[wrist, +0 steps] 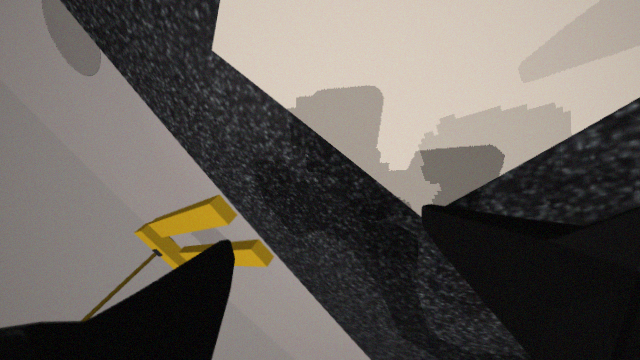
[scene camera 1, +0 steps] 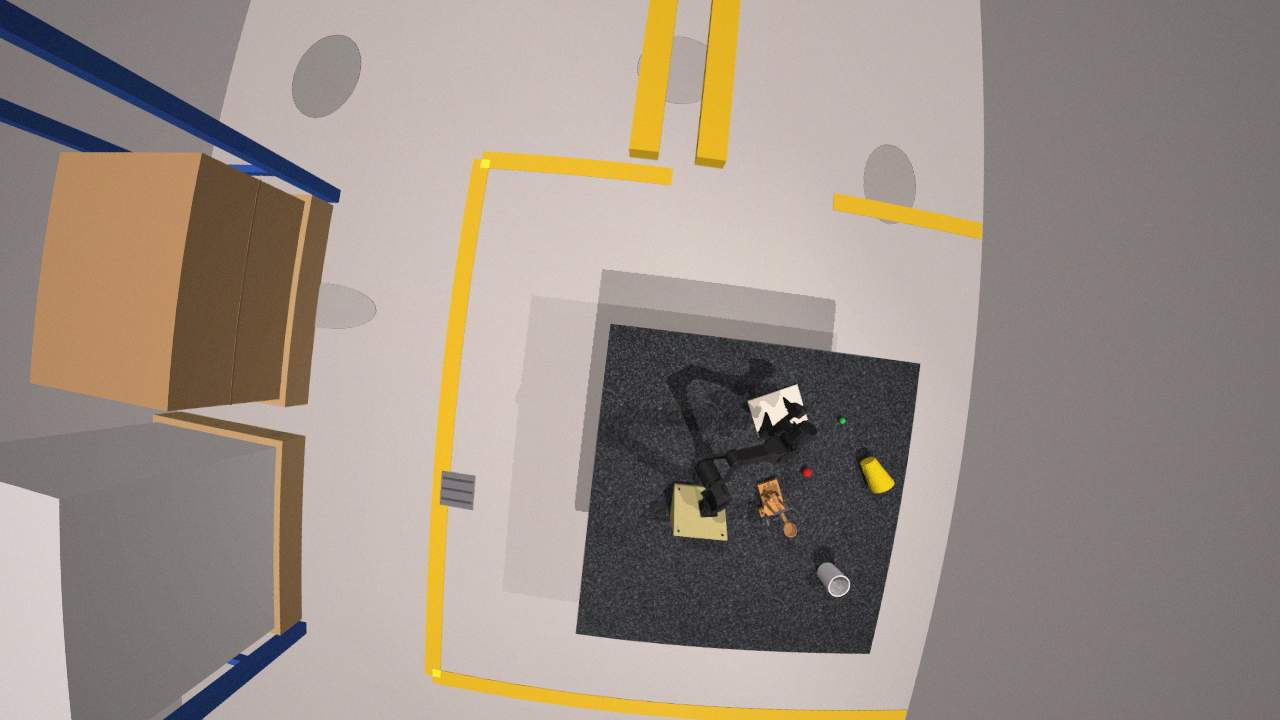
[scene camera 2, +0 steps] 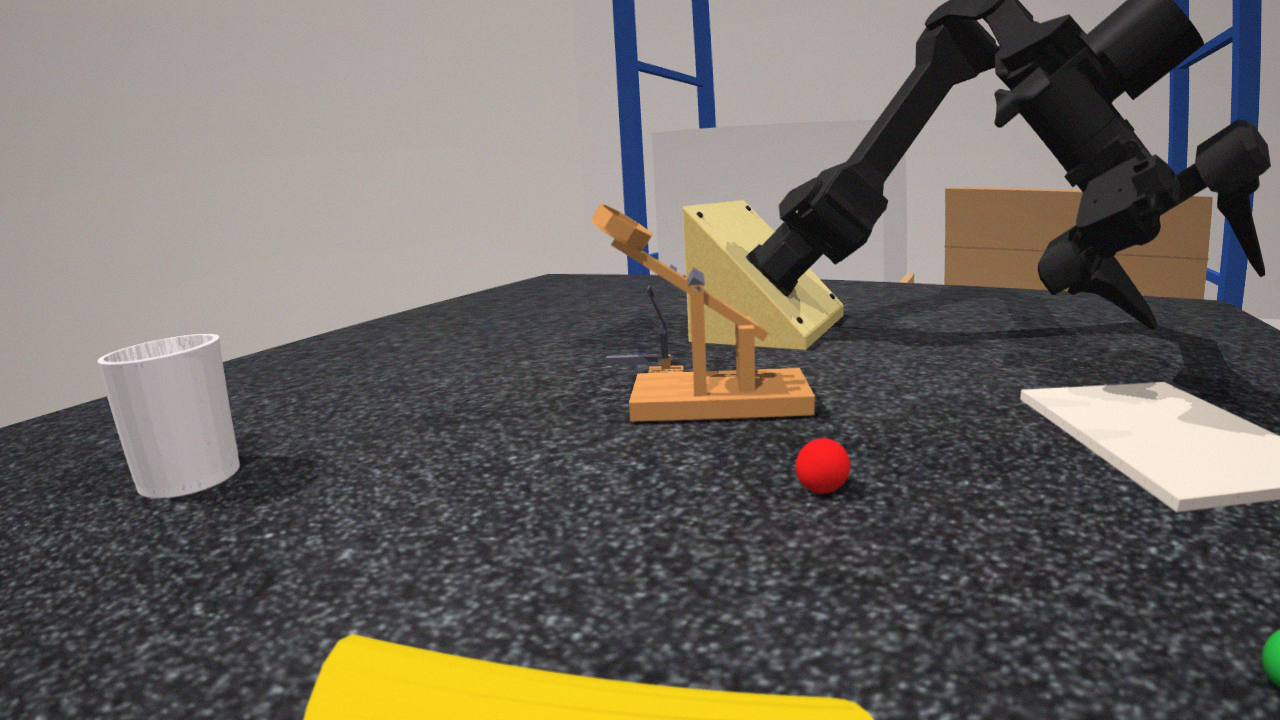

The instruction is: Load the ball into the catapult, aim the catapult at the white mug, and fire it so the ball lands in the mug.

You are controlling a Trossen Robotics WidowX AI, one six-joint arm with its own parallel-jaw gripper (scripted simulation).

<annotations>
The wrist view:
gripper: 330,231
white flat slab: 432,107
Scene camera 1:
gripper: 774,404
white mug: 837,584
white flat slab: 772,403
yellow cup: 879,481
catapult: 769,490
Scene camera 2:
gripper: 1206,301
white mug: 169,400
white flat slab: 1190,454
red ball: 822,466
catapult: 666,392
</annotations>
